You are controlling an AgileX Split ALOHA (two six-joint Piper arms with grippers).
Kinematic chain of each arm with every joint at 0, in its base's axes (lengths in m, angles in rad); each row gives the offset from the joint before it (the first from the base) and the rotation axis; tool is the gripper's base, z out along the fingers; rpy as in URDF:
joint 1: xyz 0 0 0.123 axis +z
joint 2: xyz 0 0 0 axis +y
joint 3: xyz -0.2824 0 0.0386 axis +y
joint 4: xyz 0.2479 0 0.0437 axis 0.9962 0 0.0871
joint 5: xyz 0 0 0 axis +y
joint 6: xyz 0.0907 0 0.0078 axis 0.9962 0 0.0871
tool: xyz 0 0 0 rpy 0 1.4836 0
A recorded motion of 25 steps. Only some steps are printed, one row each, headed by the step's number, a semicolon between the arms.
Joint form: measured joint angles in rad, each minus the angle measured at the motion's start. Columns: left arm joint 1, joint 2, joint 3, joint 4, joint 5, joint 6; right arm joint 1, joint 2, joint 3, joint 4, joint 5, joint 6.
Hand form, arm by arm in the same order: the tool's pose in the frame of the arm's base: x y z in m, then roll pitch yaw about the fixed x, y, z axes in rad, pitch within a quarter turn. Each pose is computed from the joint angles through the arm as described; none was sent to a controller.
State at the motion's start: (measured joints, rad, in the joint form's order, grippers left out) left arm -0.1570 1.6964 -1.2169 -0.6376 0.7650 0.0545; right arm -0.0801 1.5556 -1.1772 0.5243 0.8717 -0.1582
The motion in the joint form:
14: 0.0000 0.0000 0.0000 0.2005 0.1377 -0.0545; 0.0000 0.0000 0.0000 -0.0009 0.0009 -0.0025
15: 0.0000 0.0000 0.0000 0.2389 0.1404 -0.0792; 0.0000 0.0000 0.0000 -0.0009 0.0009 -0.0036
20: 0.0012 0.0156 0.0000 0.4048 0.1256 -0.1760; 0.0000 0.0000 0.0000 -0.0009 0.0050 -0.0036
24: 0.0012 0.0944 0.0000 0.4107 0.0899 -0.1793; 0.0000 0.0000 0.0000 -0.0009 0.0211 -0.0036
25: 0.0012 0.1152 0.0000 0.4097 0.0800 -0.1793; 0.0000 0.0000 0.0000 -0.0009 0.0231 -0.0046
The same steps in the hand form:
14: 0.3321 -0.0832 0.2413 -2.7292 0.2203 -3.0265; 0.3212 0.0092 0.2803 2.6659 0.3963 2.8667
15: 0.3318 -0.0807 0.2402 -2.7594 0.2178 -3.0265; 0.3212 0.0092 0.2803 2.6663 0.3968 2.8677
20: 0.3353 -0.0692 0.2319 -2.8917 0.2278 -3.0251; 0.3209 0.0094 0.2802 2.6664 0.3932 2.8698
24: 0.3459 -0.0700 0.2052 -2.9119 0.1870 -3.0214; 0.3196 0.0099 0.2797 2.6668 0.3791 2.8776
25: 0.3484 -0.0703 0.1980 -2.9152 0.1763 -3.0195; 0.3194 0.0100 0.2797 2.6672 0.3778 2.8795

